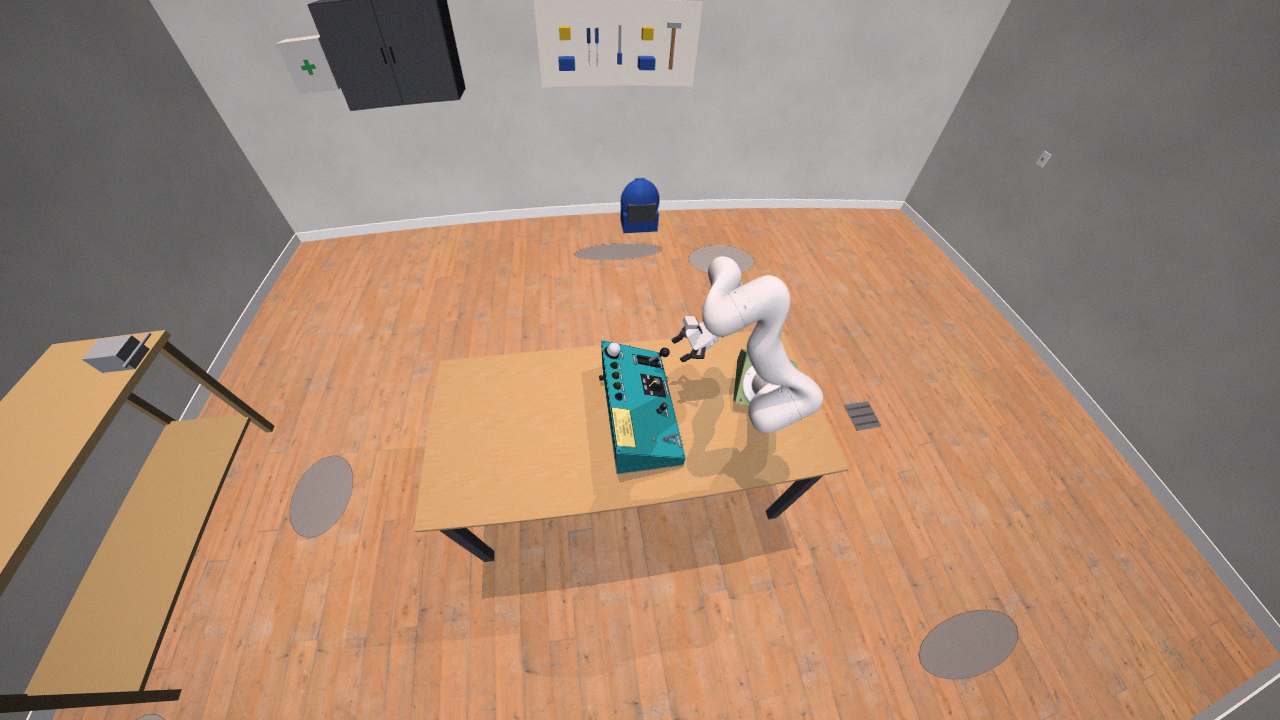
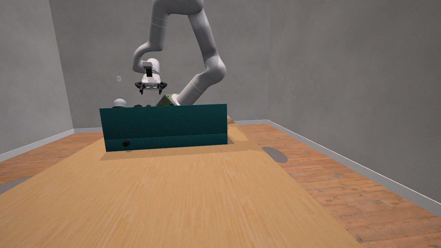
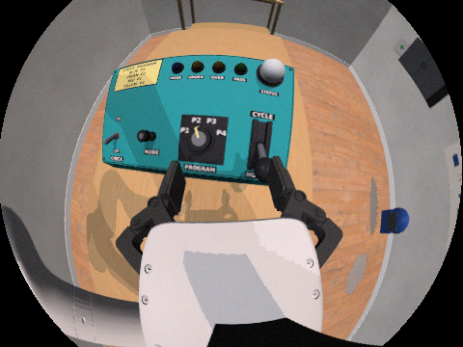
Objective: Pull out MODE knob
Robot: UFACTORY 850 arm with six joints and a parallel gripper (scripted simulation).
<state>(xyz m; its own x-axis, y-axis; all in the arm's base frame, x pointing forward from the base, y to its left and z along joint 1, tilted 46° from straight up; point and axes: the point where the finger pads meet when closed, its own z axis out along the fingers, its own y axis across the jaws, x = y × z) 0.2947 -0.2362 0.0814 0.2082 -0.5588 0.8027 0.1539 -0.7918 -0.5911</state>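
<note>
The black mode knob lies 80 mm ahead of my hand, 180 mm to the left of it and 120 mm below it. The rest, counted from my hand: program rotary selector (100 mm ahead, 70 mm to the left, 120 mm below); black-balled slide lever (70 mm ahead, 60 mm to the right, 110 mm below); teal console (120 mm ahead, 120 mm to the left, 140 mm below).
</note>
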